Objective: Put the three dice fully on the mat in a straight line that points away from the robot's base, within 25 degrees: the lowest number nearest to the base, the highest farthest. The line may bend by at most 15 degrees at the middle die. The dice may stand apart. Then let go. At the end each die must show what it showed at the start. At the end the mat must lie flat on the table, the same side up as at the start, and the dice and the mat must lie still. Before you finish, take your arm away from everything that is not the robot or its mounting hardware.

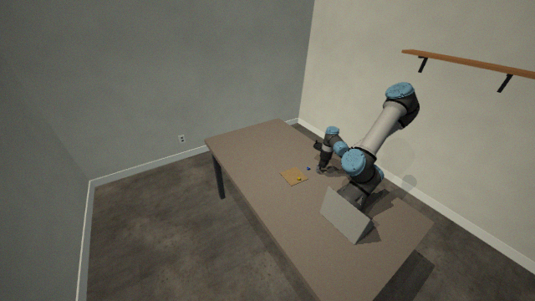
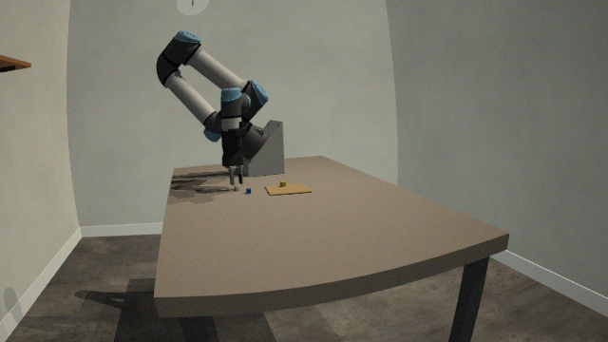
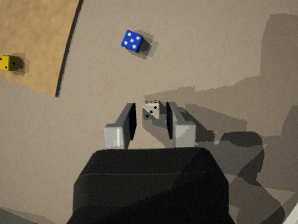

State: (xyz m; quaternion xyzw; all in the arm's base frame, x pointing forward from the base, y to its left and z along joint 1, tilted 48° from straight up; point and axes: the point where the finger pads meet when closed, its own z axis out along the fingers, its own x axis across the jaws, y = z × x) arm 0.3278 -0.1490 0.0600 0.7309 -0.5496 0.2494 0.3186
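Right now the white die is 30 mm below my hand. From my hand the other things lie so: yellow die: 170 mm to the left, 30 mm below, 20 mm ahead; tan mat: 170 mm to the left, 60 mm ahead, 40 mm below; blue die: 60 mm ahead, 30 mm to the left, 30 mm below.
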